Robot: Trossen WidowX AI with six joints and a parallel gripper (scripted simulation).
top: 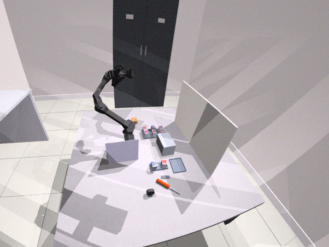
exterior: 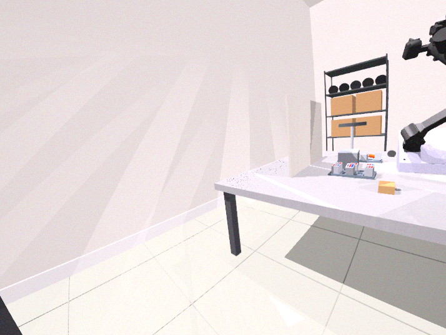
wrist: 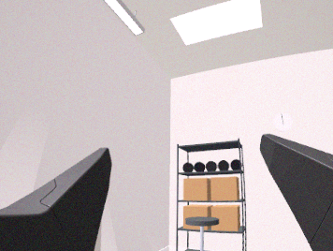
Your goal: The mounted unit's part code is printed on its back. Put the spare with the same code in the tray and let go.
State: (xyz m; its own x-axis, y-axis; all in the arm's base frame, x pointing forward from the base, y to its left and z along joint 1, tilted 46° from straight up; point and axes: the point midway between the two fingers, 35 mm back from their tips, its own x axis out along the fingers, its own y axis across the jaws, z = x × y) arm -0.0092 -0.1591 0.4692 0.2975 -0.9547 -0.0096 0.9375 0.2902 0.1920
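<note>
Right now the grey spare block is 54 cm below my gripper tip, 39 cm to the right of it and 12 cm ahead of it. From my gripper tip the other things lie so: white panel 52 cm ahead, 36 cm below, 23 cm to the right; then grey mounted unit 53 cm below, 27 cm ahead, 22 cm to the right; then orange box 57 cm below, 19 cm to the left, 11 cm ahead.
</note>
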